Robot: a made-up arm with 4 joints.
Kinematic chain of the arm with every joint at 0, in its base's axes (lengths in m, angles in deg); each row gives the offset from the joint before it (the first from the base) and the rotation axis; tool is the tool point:
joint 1: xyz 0 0 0.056 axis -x
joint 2: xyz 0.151 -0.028 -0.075 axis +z
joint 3: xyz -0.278 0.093 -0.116 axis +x
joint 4: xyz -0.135 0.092 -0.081 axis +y
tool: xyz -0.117 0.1 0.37
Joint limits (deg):
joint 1: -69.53..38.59
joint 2: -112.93..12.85
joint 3: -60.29..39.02
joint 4: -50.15..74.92
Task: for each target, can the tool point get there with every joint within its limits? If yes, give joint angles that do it. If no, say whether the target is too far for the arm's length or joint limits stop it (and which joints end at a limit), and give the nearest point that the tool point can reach.
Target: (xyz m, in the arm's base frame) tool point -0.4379 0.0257 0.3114
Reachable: yes | joints -60.13 -5.03 15.62 -12.89
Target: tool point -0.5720 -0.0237 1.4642
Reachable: no: too far | nearest point -0.2269 0.2494 0.6800 | short by 0.899 m
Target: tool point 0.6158 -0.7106 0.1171
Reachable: no: joint limits stop it (at a limit: joint 1, joint 2, joint 4) | nearest point 0.4698 -0.2230 -0.1124 | short by 0.558 m
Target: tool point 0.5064 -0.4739 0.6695
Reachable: no: joint limits stop it (at a limit: joint 1, joint 2) | nearest point 0.4462 -0.0289 0.4533 | short by 0.498 m
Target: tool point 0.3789 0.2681 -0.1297
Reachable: yes | joints 26.23 -61.48 -24.18 50.97
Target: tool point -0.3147 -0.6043 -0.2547
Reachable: no: joint limits stop it (at a limit: joint 1, joint 2, joint 3) | nearest point -0.3262 -0.1830 0.0354 | short by 0.512 m
